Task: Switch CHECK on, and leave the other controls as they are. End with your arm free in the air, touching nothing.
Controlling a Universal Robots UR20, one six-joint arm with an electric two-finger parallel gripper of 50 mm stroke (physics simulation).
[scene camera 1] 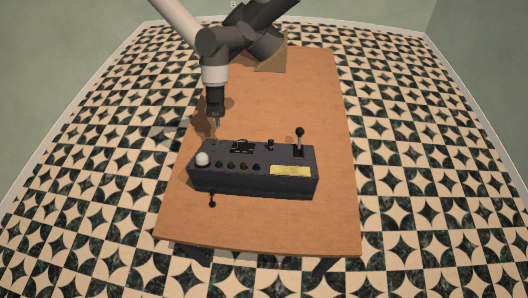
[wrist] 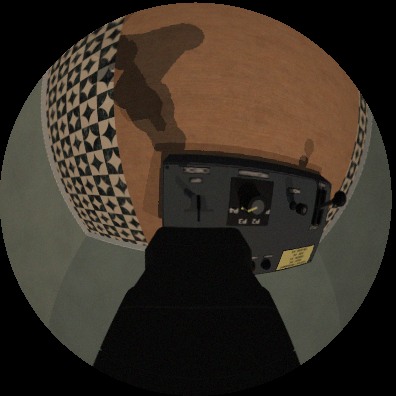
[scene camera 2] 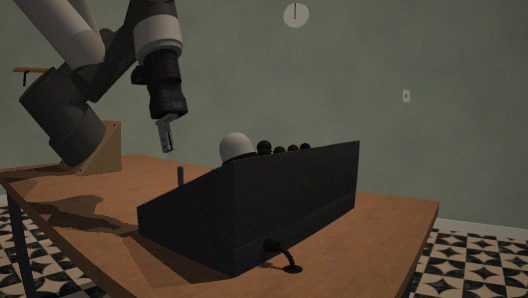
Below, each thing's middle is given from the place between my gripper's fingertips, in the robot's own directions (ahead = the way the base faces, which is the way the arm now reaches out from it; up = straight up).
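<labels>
The dark control box [scene camera 2: 255, 206] is what I measure my hand from. My hand is 60 mm above the box and 130 mm short of it, and it is also 170 mm to the right of the box.
</labels>
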